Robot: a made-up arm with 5 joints.
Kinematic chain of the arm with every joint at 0, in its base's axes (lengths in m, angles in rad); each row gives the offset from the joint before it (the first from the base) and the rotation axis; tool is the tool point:
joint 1: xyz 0 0 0.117 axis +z
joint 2: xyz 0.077 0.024 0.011 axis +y
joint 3: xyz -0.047 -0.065 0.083 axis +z
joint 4: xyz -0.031 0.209 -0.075 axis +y
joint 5: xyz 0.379 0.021 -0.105 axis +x
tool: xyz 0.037 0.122 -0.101
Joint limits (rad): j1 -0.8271..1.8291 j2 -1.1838..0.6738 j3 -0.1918..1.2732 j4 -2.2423..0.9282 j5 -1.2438..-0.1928
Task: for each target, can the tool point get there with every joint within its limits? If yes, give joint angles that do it. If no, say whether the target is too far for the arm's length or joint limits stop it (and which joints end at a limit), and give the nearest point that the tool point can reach.
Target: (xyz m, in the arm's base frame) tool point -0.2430 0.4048 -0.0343
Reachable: yes | joints 1.3129 -0.1458 0.4735 -0.1324 -0.9871
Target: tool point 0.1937 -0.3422 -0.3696
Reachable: no: joint limits stop it (at a limit: joint 1, joint 3, joint 4) | nearest point 0.2648 -0.2457 -0.3324 | short by 0.125 m
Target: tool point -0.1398 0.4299 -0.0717
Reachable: yes | joints 1.2112 0.1246 0.3143 -0.2020 -1.0676
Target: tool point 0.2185 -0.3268 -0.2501
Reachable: no: joint limits stop it (at a limit: joint 1, joint 3, joint 4, joint 5) | nearest point 0.2944 -0.2832 -0.2735 | short by 0.091 m
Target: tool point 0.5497 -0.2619 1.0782
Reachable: no: too far | nearest point 0.2994 -0.0573 0.6325 | short by 0.551 m
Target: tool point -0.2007 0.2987 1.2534
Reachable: no: too far | nearest point -0.0966 0.1437 0.7151 | short by 0.570 m
